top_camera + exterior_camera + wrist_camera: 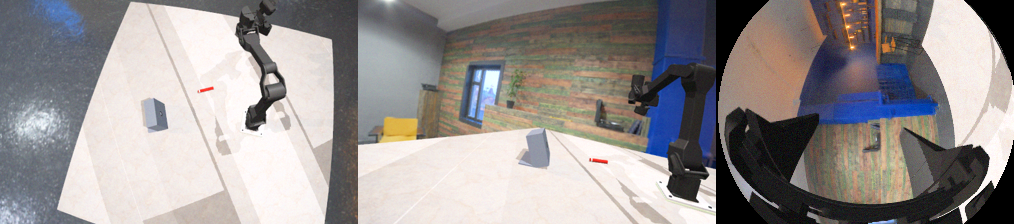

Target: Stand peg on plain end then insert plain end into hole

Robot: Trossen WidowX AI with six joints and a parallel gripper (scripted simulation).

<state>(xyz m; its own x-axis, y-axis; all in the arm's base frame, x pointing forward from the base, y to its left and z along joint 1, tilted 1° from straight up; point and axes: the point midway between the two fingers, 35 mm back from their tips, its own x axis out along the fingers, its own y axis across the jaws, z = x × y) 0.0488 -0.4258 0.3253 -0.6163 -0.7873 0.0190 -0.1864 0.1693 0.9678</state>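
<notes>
Now: the red peg 24 cm ahead of my gripper tip, 32 cm to the left of it and 34 cm below it. Also, from my gripper tip: grey sloped panel 43 cm ahead, 52 cm to the left, 29 cm below; panel foot 46 cm ahead, 53 cm to the left, 34 cm below.
</notes>
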